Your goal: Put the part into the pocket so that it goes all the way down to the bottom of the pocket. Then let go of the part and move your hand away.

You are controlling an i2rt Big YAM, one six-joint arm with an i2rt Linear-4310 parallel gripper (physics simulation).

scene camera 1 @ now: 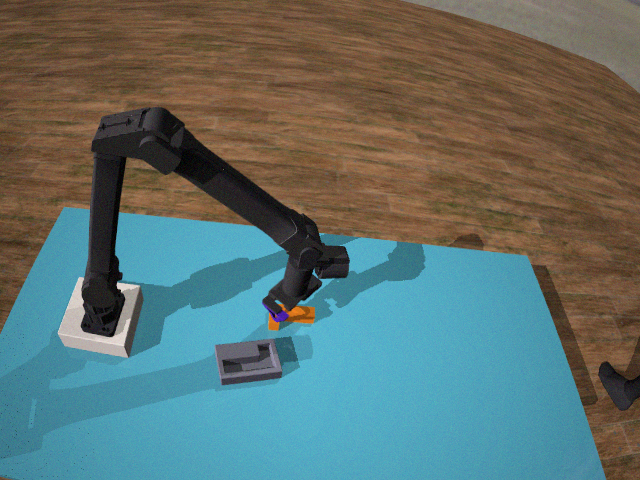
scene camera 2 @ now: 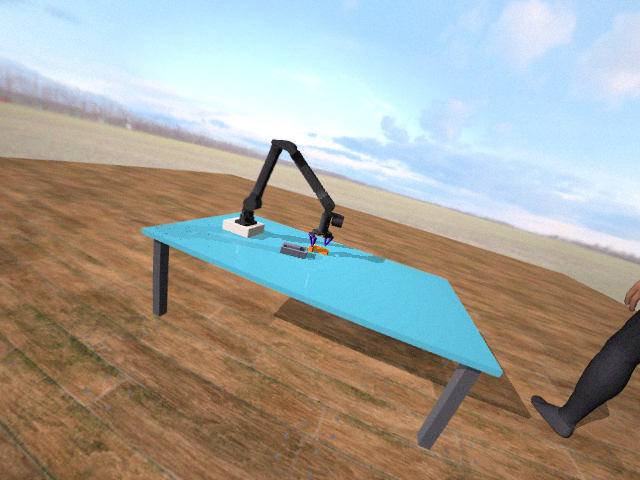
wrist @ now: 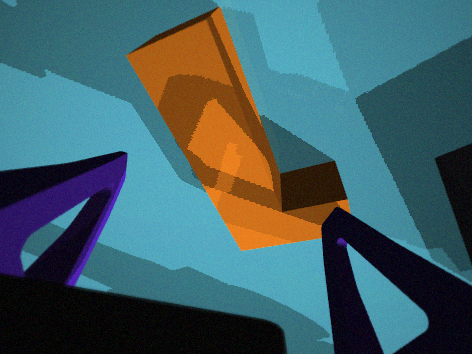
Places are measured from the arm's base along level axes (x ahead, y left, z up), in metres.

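Pixels of known places: gripper, fingertip midpoint: (scene camera 1: 288, 308) (scene camera 2: 318, 246) (wrist: 233, 192); arm's base at its link origin: (scene camera 1: 104, 314) (scene camera 2: 246, 223).
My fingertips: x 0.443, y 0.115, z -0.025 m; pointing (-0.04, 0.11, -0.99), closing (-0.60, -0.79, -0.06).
Observation:
Ahead of a thing's pixels: the offset from my fingertips to its top centre. Level surfaces: height alone.
The orange L-shaped part @[dx +0.011, dy -0.017, dz -0.002 m] (scene camera 1: 303, 314) (scene camera 2: 319, 251) (wrist: 232, 165) lies flat on the blue table. Its long arm points away to the upper left in the wrist view. The grey block @[dx -0.084, dy -0.157, dz +0.004 m] (scene camera 1: 238, 353) (scene camera 2: 293, 252) with the L-shaped pocket stands beside it, nearer the front edge in scene camera 1; the pocket is empty. My gripper (scene camera 1: 291, 308) (scene camera 2: 320, 244) (wrist: 233, 192) is wide open and empty, low over the part's corner end. In the wrist view, the right fingertip overlaps the end of the short leg; the left fingertip is off to the part's left. Contact cannot be told.
The arm's white base block (scene camera 1: 100, 338) (scene camera 2: 241, 228) stands at the left of the blue table @[dz -0.032 m] (scene camera 1: 439, 361) (scene camera 2: 372, 304). A dark edge, probably the grey block, shows at the right of the wrist view. A person's leg (scene camera 1: 622, 390) (scene camera 2: 599, 377) shows beyond the table's right end.

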